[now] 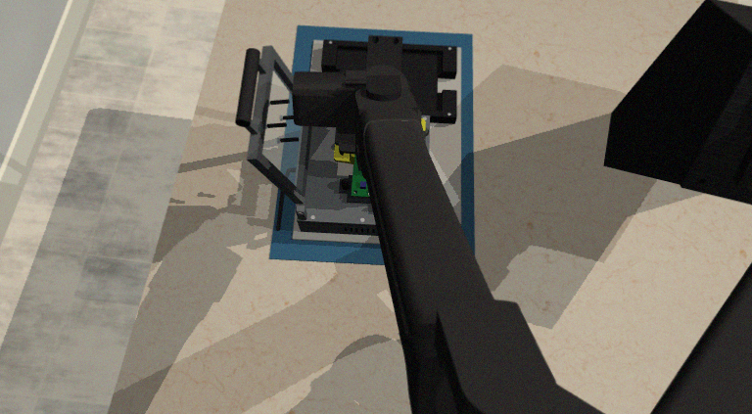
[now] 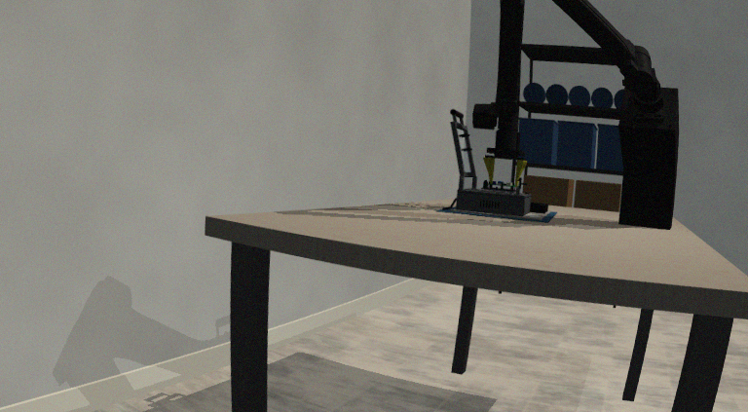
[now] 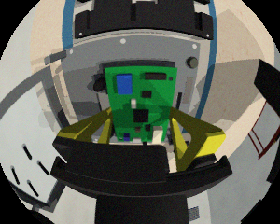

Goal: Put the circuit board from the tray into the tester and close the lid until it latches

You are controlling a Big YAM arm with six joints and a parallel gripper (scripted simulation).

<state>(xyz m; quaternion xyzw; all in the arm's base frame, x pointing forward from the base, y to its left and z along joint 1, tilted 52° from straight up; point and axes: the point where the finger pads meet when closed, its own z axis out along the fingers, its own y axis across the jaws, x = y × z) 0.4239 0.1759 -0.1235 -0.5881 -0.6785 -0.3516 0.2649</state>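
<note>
The see-through lid is 120 mm ahead of my hand, 20 mm to the left of it and 100 mm above it. Also, from my hand: green circuit board (right at my hand).
</note>
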